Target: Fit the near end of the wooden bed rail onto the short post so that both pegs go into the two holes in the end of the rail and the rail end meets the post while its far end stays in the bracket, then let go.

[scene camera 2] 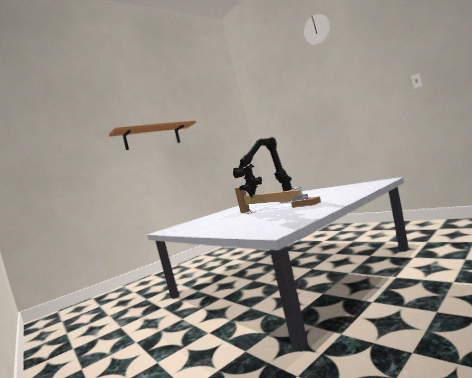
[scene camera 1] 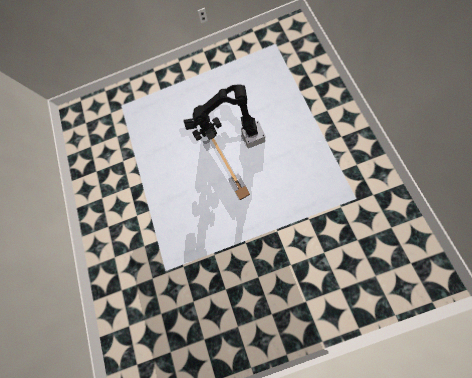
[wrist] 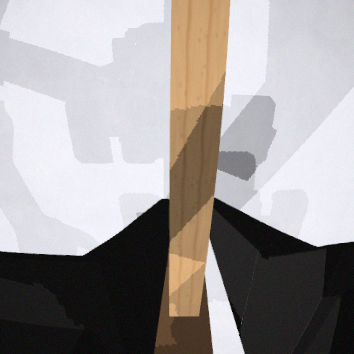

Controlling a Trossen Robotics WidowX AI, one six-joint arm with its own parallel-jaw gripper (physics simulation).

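Seen in the pictures: gripper, between the fingertips: (scene camera 2: 253,197) (wrist: 187,206); arm's base, origin of its link: (scene camera 2: 287,190) (scene camera 1: 251,131).
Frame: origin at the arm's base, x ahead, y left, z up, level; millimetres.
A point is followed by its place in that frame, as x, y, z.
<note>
The wooden bed rail (scene camera 1: 224,158) {233, 122, 23} (scene camera 2: 272,197) {252, 87, -4} (wrist: 197,60) {260, -17, 29} runs above the table from the short post to the bracket. My gripper (scene camera 1: 210,136) {269, -80, 16} (scene camera 2: 251,194) {269, -80, 16} (wrist: 187,206) {269, -80, 16} is shut on the rail close to its near end. The short post (scene camera 2: 242,201) {300, -166, 1} (wrist: 186,337) {285, -162, 41} stands upright at that end, darker brown than the rail; my arm hides it in scene camera 1. In the wrist view the rail end lies against the post and no peg shows. Whether a thin gap is left cannot be told. The far end sits at the grey bracket (scene camera 1: 237,181) (scene camera 2: 300,197).
A brown block (scene camera 1: 243,193) {196, 368, -44} (scene camera 2: 307,202) {241, 351, -60} lies beside the bracket on the white table (scene camera 1: 310,175) {-260, 403, -80} (scene camera 2: 215,232) {763, 139, -80}. The arm's grey base (scene camera 1: 254,138) {3, 56, 1} stands to the right of the rail in scene camera 1. A wall shelf (scene camera 2: 152,128) hangs far behind.
</note>
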